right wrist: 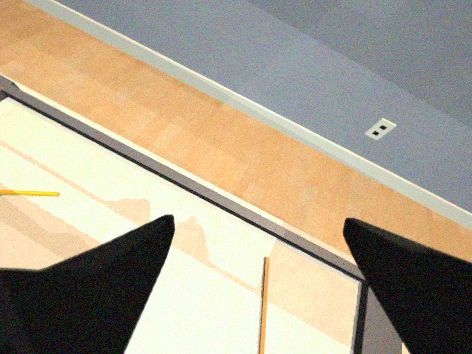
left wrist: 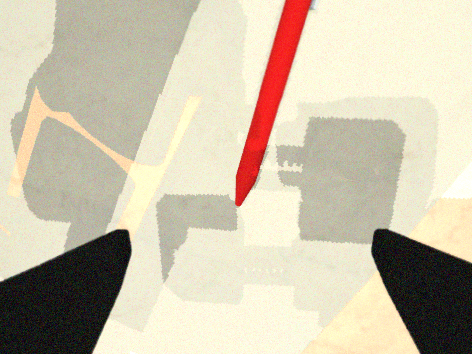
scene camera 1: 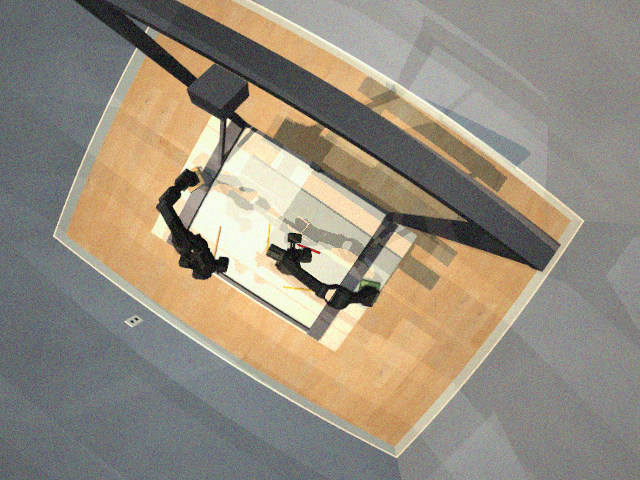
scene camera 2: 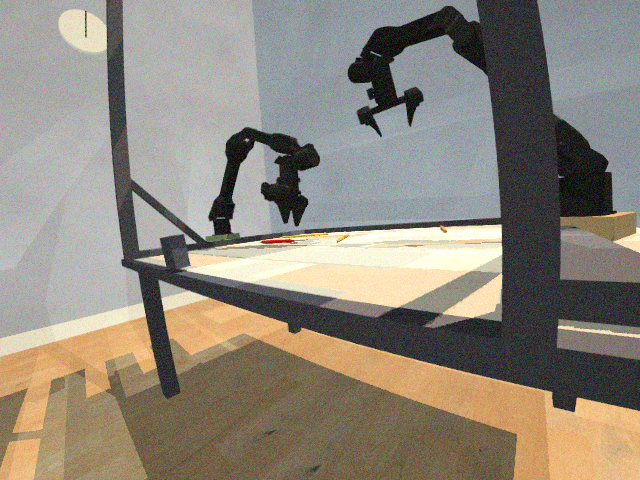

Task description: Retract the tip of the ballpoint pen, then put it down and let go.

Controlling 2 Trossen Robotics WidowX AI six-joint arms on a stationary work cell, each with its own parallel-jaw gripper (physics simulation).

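Frame: origin at the left arm's base, x ahead, y left, z up, level; millimetres.
Seen in the pictures: left gripper, fingertip midpoint: (left wrist: 252, 241) (scene camera 1: 296, 247) (scene camera 2: 291, 225); right gripper, fingertip midpoint: (right wrist: 258, 224) (scene camera 2: 395, 131); left arm's base, link origin: (scene camera 1: 369, 291) (scene camera 2: 222, 234); right arm's base, link origin: (scene camera 1: 192, 179) (scene camera 2: 584, 215).
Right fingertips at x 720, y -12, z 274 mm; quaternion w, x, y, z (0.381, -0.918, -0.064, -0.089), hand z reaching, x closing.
Pixels of each thing's top centre, then the offset from my right fingertips to it. Level surfaces: height alone.
- red pen, top centre: (left wrist: 280, 70) (scene camera 2: 276, 239) (scene camera 1: 309, 249) 380 mm back, 131 mm right, 301 mm down
- table, surface height: 313 mm down
- yellow pencil, top centre: (scene camera 1: 268, 238) 162 mm back, 140 mm right, 304 mm down
- yellow stick, top centre: (scene camera 2: 304, 234) (scene camera 1: 300, 289) 377 mm back, 85 mm left, 306 mm down
- orange stick, top centre: (right wrist: 264, 310) (scene camera 2: 443, 227) (scene camera 1: 216, 242) 108 mm ahead, 63 mm right, 306 mm down
The red pen (scene camera 1: 311, 249) (scene camera 2: 277, 241) (left wrist: 272, 90) lies flat on the table (scene camera 1: 245, 268). In the left wrist view its pointed end faces down the picture, ahead of the gap between the fingers; a pale clip edge shows at the top border, and the pen's other end is cut off. My left gripper (scene camera 1: 299, 246) (scene camera 2: 291, 223) (left wrist: 252, 241) is open and empty, above the table close to the pen's pointed end. In scene camera 1 it partly covers that end. My right gripper (scene camera 2: 395, 131) (right wrist: 258, 224) is open and empty, high above the table and away from the pen.
A yellow pencil (scene camera 1: 268, 237) lies left of the left gripper in scene camera 1, another yellow stick (scene camera 1: 297, 287) below it. An orange stick (scene camera 1: 218, 241) (scene camera 2: 443, 228) (right wrist: 264, 305) lies near the right arm. Dark frame beams (scene camera 1: 336, 108) (scene camera 2: 522, 155) stand around the table.
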